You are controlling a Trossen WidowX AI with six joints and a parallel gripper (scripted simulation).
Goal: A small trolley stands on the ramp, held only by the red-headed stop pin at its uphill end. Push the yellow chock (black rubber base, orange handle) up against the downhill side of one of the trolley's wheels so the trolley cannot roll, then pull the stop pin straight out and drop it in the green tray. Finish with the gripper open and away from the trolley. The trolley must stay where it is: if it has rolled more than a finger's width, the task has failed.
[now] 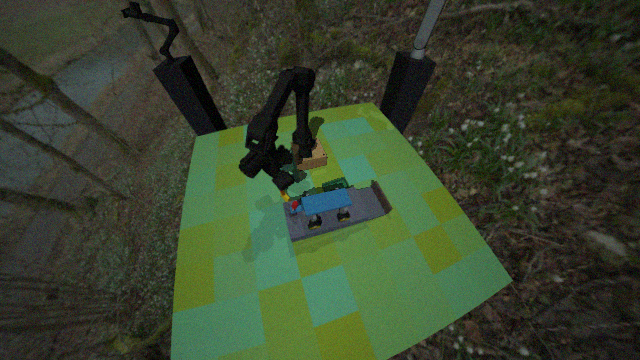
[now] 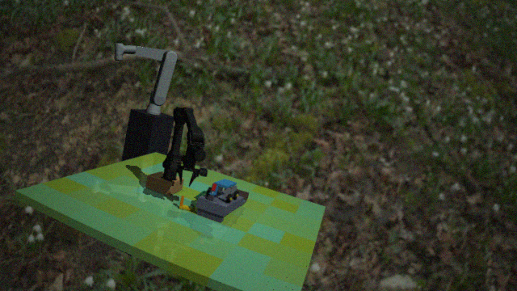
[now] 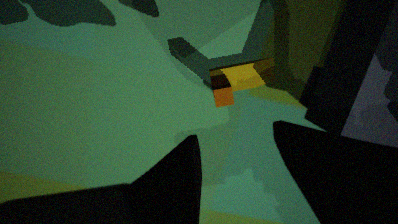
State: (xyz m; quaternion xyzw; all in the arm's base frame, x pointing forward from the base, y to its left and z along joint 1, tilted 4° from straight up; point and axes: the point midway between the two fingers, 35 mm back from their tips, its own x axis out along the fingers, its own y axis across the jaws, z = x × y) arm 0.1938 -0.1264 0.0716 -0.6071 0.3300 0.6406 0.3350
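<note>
Now: the yellow chock 100 mm below my gripper tip, 20 mm ahead of it and 10 mm to the left of it. From my gripper tip the other things lie so: red-headed stop pin 130 mm ahead, 60 mm to the left, 10 mm above; blue trolley 180 mm to the left, 130 mm ahead, 10 mm below; grey ramp 180 mm to the left, 130 mm ahead, 80 mm below.
</note>
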